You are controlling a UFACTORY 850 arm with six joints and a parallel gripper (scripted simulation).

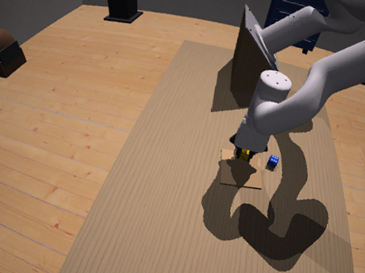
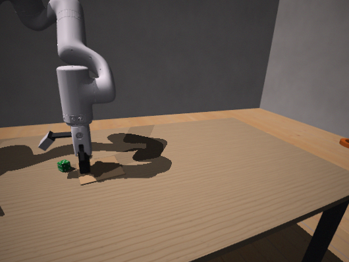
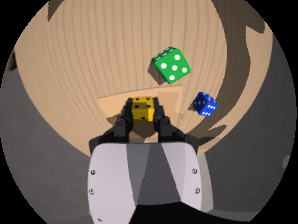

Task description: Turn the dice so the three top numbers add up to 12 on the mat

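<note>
Right now my hand is 1 cm above the yellow die. Also, from my hand: tan mat (5 cm ahead, 2 cm below); then blue die (11 cm to the left, 1 cm below, 1 cm behind); then green die (7 cm behind, 3 cm to the left, 1 cm below).
</note>
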